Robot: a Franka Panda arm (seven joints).
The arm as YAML. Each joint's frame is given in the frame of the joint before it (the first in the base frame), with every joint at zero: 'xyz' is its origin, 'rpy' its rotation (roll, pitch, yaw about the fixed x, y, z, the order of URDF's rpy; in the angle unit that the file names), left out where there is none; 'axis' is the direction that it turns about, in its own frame. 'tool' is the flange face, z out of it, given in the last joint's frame.
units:
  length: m
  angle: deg
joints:
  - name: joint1
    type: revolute
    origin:
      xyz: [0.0, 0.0, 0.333]
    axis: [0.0, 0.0, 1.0]
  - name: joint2
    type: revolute
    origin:
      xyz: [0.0, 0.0, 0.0]
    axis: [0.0, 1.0, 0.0]
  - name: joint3
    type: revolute
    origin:
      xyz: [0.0, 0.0, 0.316]
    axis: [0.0, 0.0, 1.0]
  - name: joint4
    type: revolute
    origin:
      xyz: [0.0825, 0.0, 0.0]
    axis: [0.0, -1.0, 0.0]
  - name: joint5
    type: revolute
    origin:
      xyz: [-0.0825, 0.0, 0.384]
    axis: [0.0, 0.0, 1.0]
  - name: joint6
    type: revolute
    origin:
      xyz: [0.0, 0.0, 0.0]
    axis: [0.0, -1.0, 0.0]
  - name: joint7
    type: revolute
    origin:
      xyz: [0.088, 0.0, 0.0]
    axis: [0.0, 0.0, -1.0]
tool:
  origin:
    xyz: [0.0, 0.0, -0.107]
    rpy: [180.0, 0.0, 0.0]
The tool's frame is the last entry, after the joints.
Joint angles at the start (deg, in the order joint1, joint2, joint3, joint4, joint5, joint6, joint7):
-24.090 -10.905 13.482 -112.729 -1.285 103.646 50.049
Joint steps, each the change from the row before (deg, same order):
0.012 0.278 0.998 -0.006 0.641 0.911 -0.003
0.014 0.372 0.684 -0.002 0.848 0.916 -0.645
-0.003 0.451 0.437 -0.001 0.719 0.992 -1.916
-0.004 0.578 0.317 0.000 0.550 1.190 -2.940
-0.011 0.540 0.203 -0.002 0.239 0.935 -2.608
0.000 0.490 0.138 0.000 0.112 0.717 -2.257
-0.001 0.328 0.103 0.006 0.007 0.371 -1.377
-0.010 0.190 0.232 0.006 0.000 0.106 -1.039
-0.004 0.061 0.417 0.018 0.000 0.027 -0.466
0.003 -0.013 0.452 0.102 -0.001 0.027 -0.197
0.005 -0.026 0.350 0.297 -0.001 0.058 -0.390
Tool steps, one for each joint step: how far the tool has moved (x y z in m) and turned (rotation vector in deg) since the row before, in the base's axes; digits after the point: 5 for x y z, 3 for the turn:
0.00450 0.00960 -0.00146 0.399 -0.678 0.915
0.00421 0.00689 -0.00209 0.683 -0.619 1.191
0.00410 0.00412 -0.00251 0.564 -0.567 2.214
0.00460 0.00252 -0.00320 0.368 -0.613 3.143
0.00374 0.00110 -0.00326 0.106 -0.383 2.747
0.00306 0.00056 -0.00315 0.018 -0.220 2.367
0.00185 0.00041 -0.00225 -0.032 -0.041 1.475
0.00109 0.00182 -0.00153 -0.046 0.095 1.257
0.00078 0.00385 -0.00050 -0.067 0.042 0.875
0.00074 0.00436 0.00085 -0.092 -0.112 0.652
0.00102 0.00345 0.00272 -0.127 -0.349 0.753

